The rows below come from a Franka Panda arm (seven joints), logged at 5 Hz.
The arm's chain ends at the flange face. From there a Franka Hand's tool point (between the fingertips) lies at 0.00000 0.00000 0.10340 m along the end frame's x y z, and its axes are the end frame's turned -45 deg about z.
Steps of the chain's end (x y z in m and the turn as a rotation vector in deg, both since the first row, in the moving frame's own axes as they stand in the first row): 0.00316 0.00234 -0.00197 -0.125 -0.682 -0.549; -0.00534 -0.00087 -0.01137 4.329 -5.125 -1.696; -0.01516 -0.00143 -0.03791 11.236 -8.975 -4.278; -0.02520 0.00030 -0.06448 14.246 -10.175 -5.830
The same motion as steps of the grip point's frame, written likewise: -0.00045 0.00318 -0.00198 0.394 -0.571 -0.549; -0.00435 -0.01641 -0.01208 6.685 -0.563 -1.696; -0.00781 -0.03734 -0.04115 14.291 1.599 -4.278; -0.01450 -0.04850 -0.06927 17.268 2.879 -5.830
